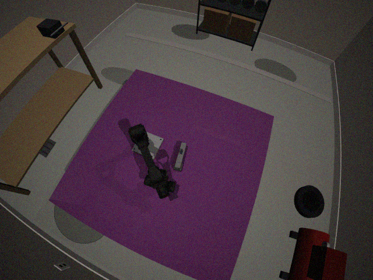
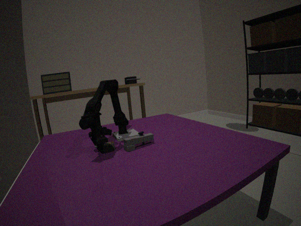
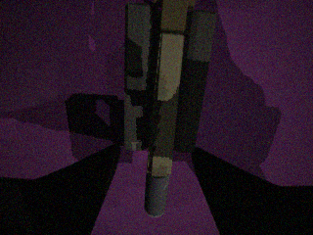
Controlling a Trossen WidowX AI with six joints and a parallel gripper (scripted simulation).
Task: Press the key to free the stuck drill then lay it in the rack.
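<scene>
Now: gripper tip 10 mm past the drill, 40 mm to the right of it and 30 mm below it. Round my gripper tip: dark key (250 mm to the left, 40 mm above); then small grey block (20 mm behind, 50 mm to the left, 10 mm above); then long grey fixture (10 mm ahead, 230 mm to the left, 30 mm above).
</scene>
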